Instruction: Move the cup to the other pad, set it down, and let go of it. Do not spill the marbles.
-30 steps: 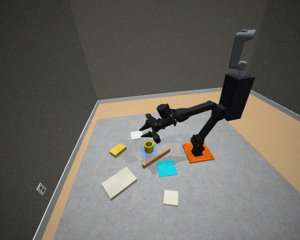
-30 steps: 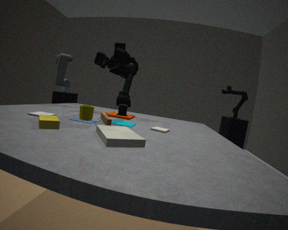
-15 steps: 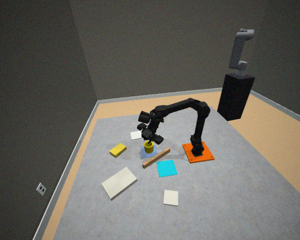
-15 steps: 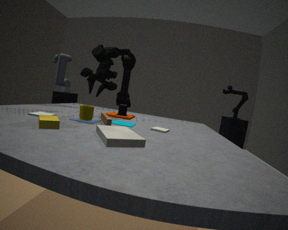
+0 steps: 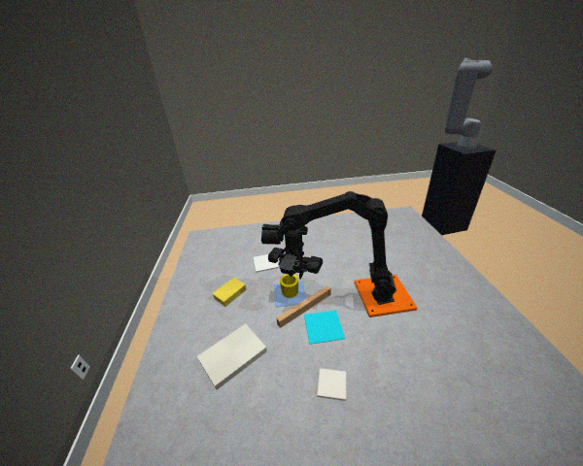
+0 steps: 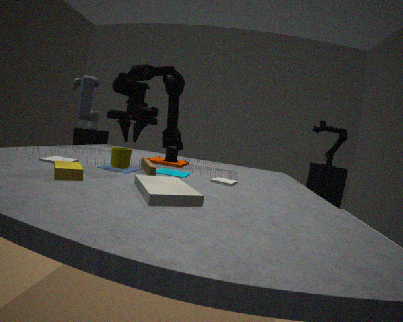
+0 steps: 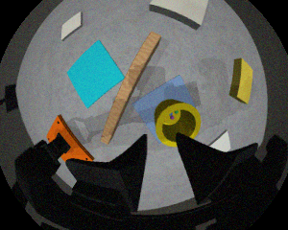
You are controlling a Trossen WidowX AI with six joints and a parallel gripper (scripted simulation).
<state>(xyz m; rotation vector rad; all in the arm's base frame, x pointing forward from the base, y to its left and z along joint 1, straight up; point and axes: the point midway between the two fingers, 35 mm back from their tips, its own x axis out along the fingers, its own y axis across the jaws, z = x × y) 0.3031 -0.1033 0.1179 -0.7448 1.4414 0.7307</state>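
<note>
The cup lies 2 cm ahead of my gripper tip, 2 cm to the right of it and 6 cm below it. Also, from my gripper tip: wooden bar: 1 cm behind, 7 cm to the left, 9 cm below; blue pad: 3 cm ahead, 2 cm to the right, 11 cm below; cyan pad: 6 cm behind, 16 cm to the left, 11 cm below.
</note>
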